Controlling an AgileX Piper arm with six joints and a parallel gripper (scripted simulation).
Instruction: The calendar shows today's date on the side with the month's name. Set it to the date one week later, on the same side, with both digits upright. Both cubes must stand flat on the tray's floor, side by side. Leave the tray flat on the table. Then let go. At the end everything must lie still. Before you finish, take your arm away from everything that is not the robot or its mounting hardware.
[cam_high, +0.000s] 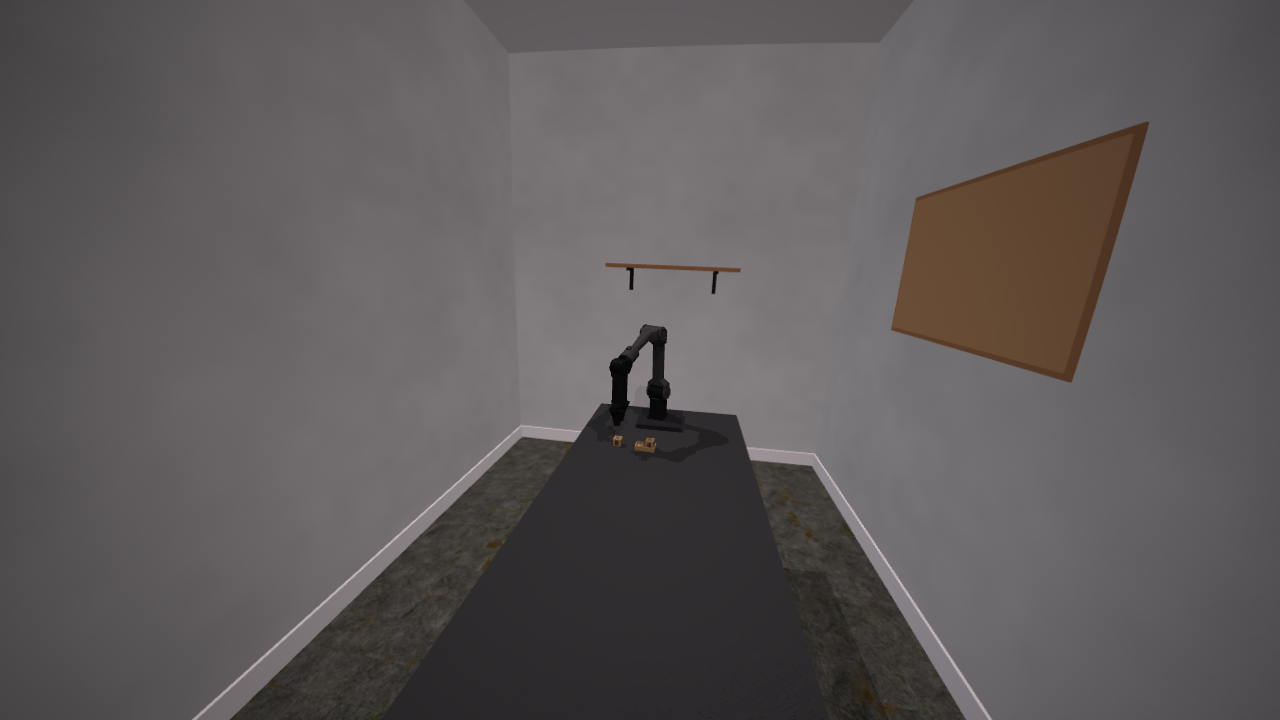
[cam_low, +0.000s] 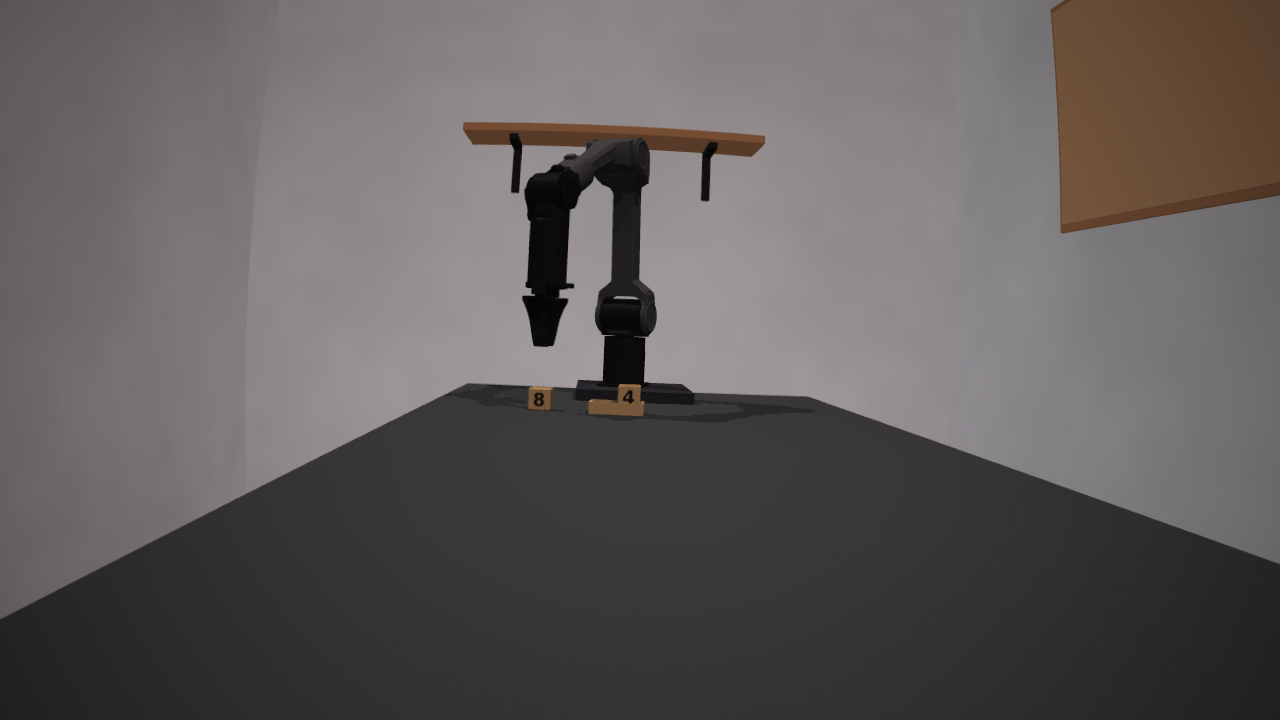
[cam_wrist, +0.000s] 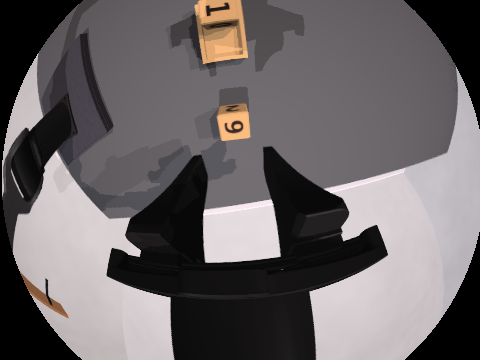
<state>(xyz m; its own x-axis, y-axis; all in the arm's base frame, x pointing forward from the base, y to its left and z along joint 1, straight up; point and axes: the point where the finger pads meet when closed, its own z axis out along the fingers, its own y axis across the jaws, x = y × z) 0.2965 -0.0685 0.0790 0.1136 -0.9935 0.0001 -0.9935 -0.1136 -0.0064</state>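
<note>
Now: the wooden cube 10 mm behind my hand, 130 mm to the left of it and 70 mm below it. Also, from my hand: wooden tray: 10 mm behind, 110 mm to the left, 90 mm below.
</note>
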